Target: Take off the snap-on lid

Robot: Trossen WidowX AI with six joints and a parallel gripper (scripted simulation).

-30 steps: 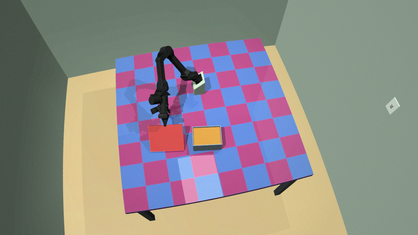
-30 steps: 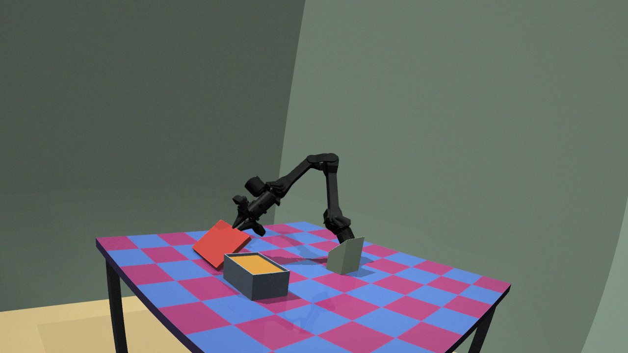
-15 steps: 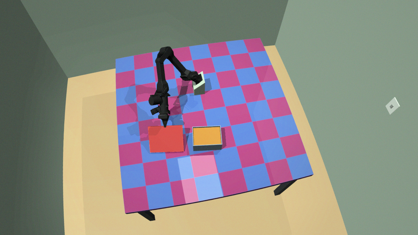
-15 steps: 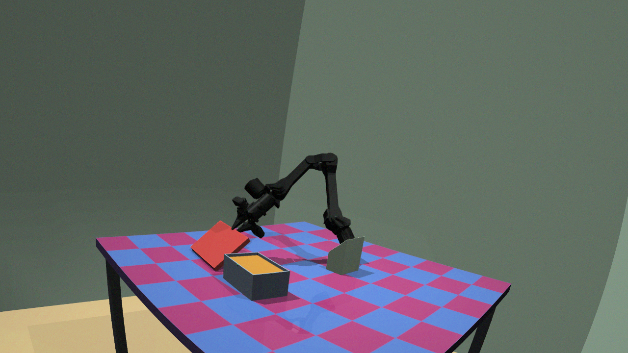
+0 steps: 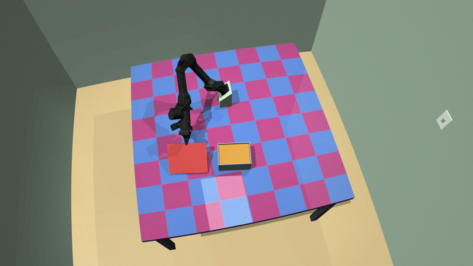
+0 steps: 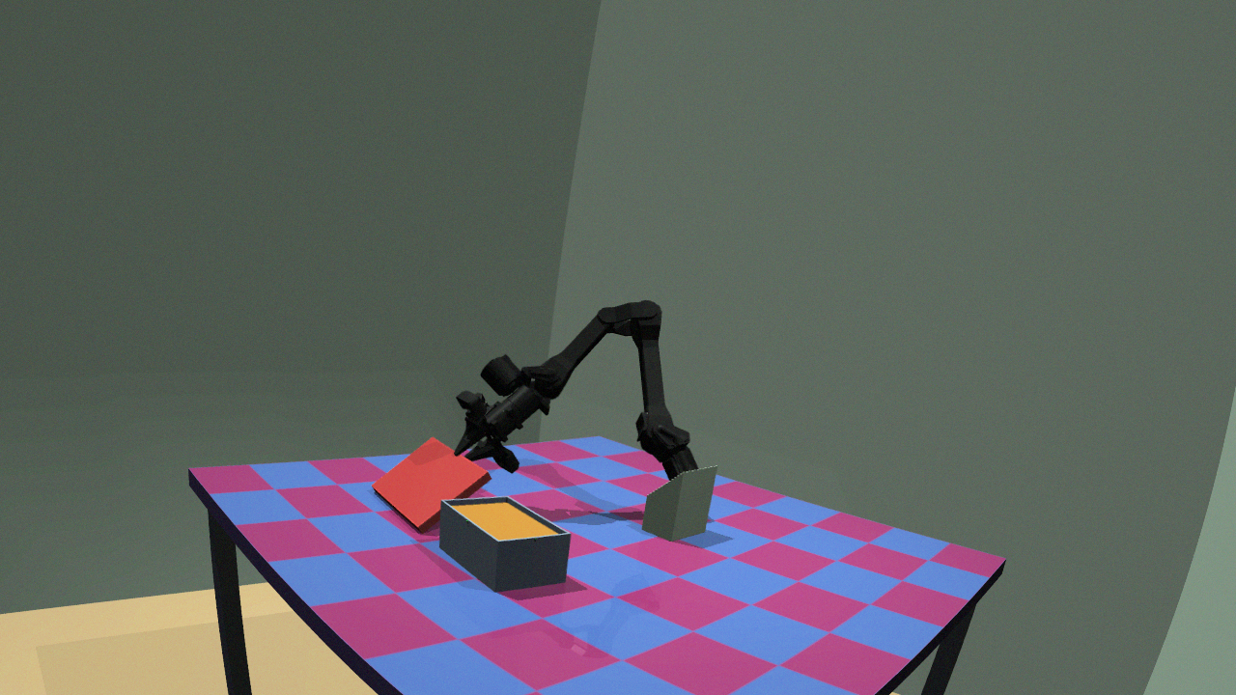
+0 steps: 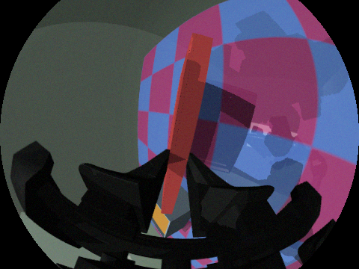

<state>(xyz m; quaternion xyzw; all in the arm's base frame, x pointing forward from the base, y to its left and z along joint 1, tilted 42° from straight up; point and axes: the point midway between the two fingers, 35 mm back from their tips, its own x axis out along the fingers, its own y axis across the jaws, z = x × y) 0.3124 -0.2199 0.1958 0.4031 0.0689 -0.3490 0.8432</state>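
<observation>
Now: the red lid 70 mm ahead of my gripper tip, 10 mm to the right of it and 40 mm below it. Also, from my gripper tip: grey storage box (110 mm ahead, 260 mm to the left, 60 mm below).
</observation>
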